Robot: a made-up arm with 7 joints. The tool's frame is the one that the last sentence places. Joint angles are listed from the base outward.
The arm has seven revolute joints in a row. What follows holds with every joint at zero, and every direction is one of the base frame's. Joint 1 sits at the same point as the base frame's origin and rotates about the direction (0, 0.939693, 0.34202), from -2.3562 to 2.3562 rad. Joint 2 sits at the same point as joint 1 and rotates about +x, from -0.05 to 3.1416 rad. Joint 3 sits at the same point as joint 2 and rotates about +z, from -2.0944 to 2.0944 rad. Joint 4 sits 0.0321 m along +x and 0.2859 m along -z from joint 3 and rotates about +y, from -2.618 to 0.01 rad. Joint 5 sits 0.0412 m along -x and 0.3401 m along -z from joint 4 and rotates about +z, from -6.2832 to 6.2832 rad. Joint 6 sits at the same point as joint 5 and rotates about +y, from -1.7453 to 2.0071 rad. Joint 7 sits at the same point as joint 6 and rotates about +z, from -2.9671 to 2.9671 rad. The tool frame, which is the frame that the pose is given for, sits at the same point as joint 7; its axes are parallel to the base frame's.
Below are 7 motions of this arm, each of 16 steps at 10 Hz.
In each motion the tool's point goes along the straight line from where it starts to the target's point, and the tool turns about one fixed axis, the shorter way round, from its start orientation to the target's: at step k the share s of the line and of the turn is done. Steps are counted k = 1, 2, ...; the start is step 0. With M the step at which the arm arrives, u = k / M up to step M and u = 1 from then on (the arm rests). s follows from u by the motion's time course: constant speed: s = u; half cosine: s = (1 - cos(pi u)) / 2; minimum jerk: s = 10 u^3 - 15 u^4 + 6 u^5.
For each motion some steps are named. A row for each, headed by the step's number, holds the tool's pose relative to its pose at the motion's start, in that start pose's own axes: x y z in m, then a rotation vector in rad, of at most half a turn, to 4 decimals.
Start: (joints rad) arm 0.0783 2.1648 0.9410 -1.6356 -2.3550 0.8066 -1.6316
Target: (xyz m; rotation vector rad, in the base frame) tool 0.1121 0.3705 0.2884 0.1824 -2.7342 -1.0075
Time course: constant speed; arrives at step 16
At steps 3, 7, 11, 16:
3: 0.0131 -0.0201 0.0576 0.1021 -0.0044 -0.1767
7: 0.0305 -0.0470 0.1344 0.2383 -0.0103 -0.4123
11: 0.0480 -0.0739 0.2112 0.3745 -0.0161 -0.6479
16: 0.0698 -0.1074 0.3071 0.5447 -0.0235 -0.9424

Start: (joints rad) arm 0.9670 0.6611 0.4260 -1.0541 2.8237 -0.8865 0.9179
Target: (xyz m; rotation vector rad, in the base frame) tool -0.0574 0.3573 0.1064 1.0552 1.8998 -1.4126
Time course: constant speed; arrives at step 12
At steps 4, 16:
4: -0.0547 -0.1230 0.0872 -0.0072 0.3245 0.2230
16: -0.1641 -0.3691 0.2616 -0.0215 0.9735 0.6690

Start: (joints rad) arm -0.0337 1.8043 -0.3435 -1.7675 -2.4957 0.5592 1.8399
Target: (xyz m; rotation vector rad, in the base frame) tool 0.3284 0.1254 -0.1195 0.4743 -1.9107 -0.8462
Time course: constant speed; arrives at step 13
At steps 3, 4, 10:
3: 0.0339 0.0106 -0.0163 0.0906 0.0625 0.3184
4: 0.0452 0.0142 -0.0217 0.1208 0.0834 0.4245
10: 0.1131 0.0355 -0.0542 0.3019 0.2085 1.0613

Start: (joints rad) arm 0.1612 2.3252 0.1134 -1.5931 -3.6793 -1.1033 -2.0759
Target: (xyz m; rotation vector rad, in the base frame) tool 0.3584 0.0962 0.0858 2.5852 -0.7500 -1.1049
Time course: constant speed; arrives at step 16
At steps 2, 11, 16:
2: 0.0131 0.0008 0.0167 -0.0059 -0.0405 -0.0855
11: 0.0720 0.0041 0.0921 -0.0324 -0.2226 -0.4700
16: 0.1047 0.0060 0.1340 -0.0471 -0.3238 -0.6836

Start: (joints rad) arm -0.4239 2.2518 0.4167 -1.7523 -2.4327 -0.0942 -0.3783
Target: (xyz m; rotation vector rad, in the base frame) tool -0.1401 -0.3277 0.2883 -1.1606 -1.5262 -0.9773
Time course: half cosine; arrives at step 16
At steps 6, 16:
6: -0.1404 -0.0805 0.0465 -0.1684 0.1955 -0.2022
16: -0.4547 -0.2607 0.1507 -0.5457 0.6334 -0.6552

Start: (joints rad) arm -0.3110 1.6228 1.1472 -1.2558 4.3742 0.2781 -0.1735
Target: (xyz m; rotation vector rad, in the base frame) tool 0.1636 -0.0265 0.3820 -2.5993 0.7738 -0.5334
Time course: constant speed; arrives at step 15
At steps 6, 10, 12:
6: -0.0491 0.1656 0.0253 0.1799 0.1408 0.4313
10: -0.0818 0.2759 0.0422 0.2999 0.2346 0.7188
12: -0.0981 0.3311 0.0507 0.3599 0.2815 0.8625

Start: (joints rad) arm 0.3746 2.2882 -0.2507 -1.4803 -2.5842 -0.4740 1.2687
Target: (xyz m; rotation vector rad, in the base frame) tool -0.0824 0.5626 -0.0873 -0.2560 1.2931 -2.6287
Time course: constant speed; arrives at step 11
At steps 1, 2, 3, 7, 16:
1: 0.0390 -0.0189 0.0085 -0.0002 -0.0877 -0.0323
2: 0.0780 -0.0378 0.0170 -0.0004 -0.1754 -0.0647
3: 0.1171 -0.0567 0.0255 -0.0006 -0.2632 -0.0970
7: 0.2731 -0.1322 0.0595 -0.0015 -0.6141 -0.2263
16: 0.4292 -0.2078 0.0935 -0.0023 -0.9650 -0.3556

